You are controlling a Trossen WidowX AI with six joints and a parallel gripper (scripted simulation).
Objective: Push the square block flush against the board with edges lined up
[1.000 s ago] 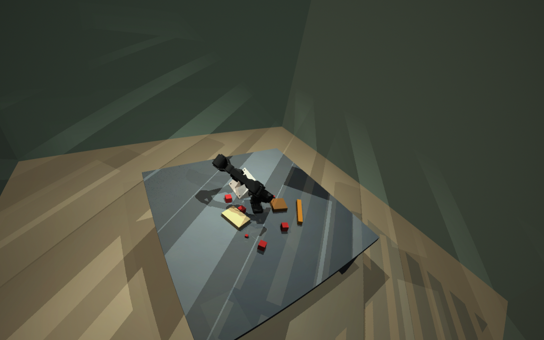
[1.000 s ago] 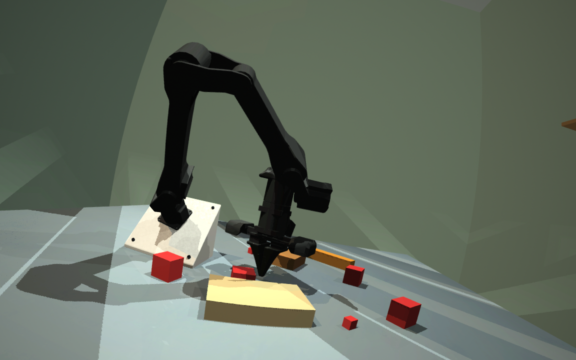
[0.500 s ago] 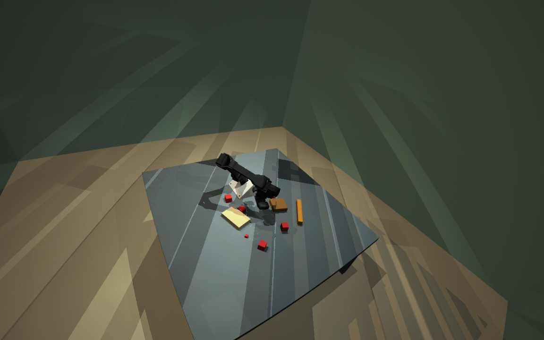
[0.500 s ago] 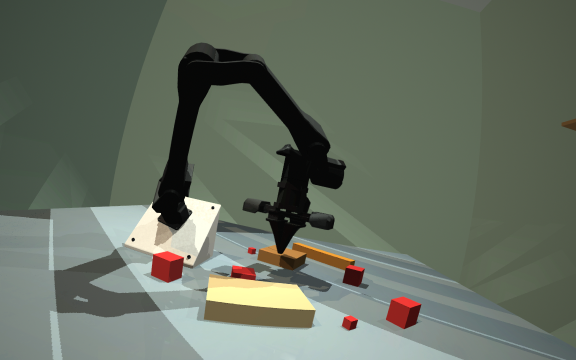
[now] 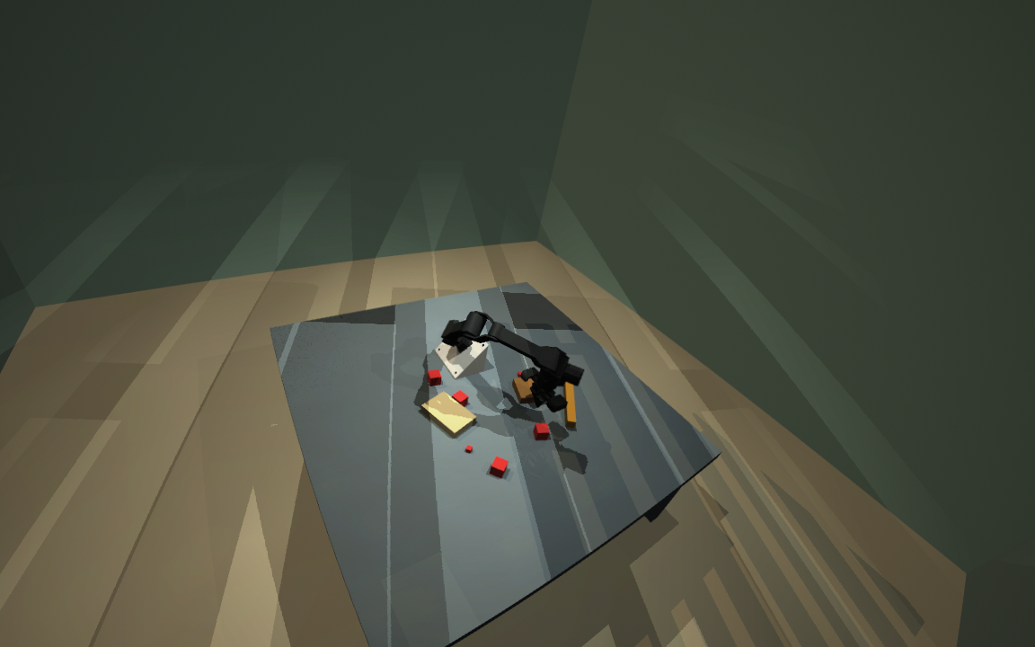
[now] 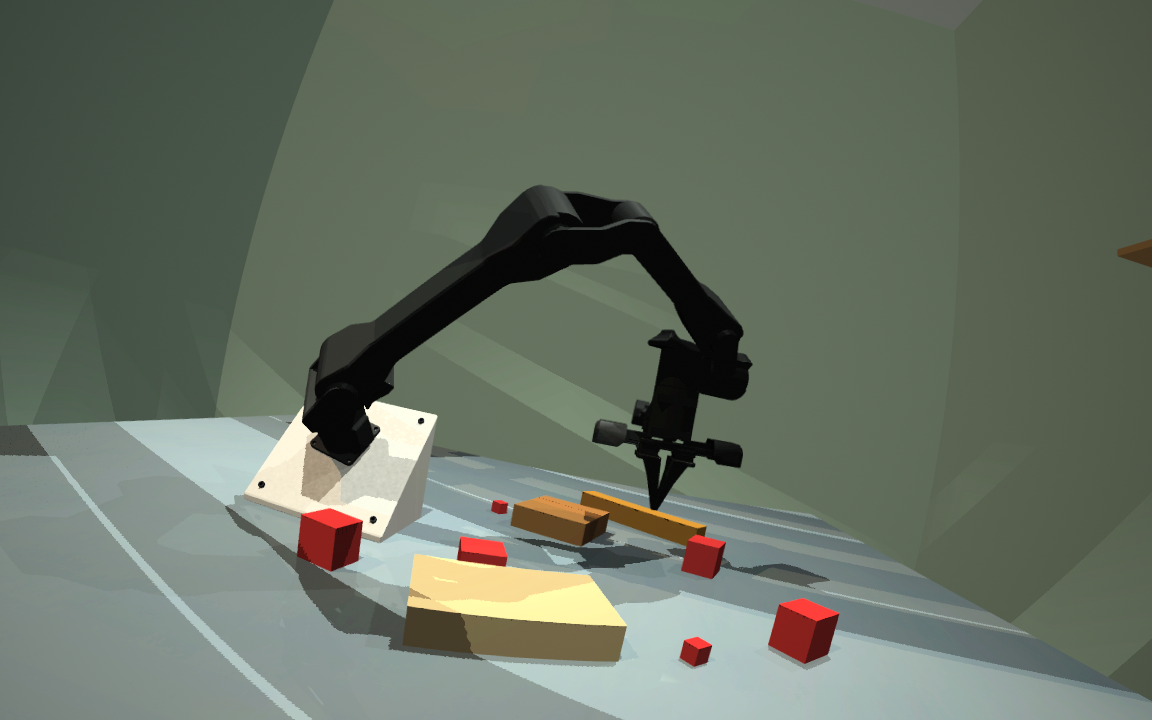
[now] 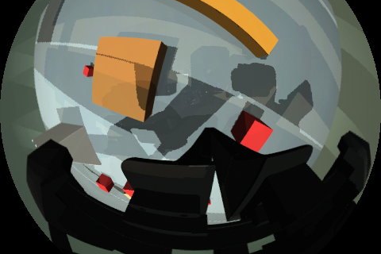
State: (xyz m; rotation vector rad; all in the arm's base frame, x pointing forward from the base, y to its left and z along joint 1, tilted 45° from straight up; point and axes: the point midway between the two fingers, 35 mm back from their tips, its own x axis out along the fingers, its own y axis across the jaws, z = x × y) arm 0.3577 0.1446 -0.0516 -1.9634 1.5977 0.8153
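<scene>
My gripper tip is 120 mm past the square block, 50 mm above it and 40 mm to the right of it. Also, from my gripper tip: tan board (290 mm to the right, 90 mm behind, 50 mm below); orange bar (160 mm to the left, 50 mm below, 20 mm behind).
</scene>
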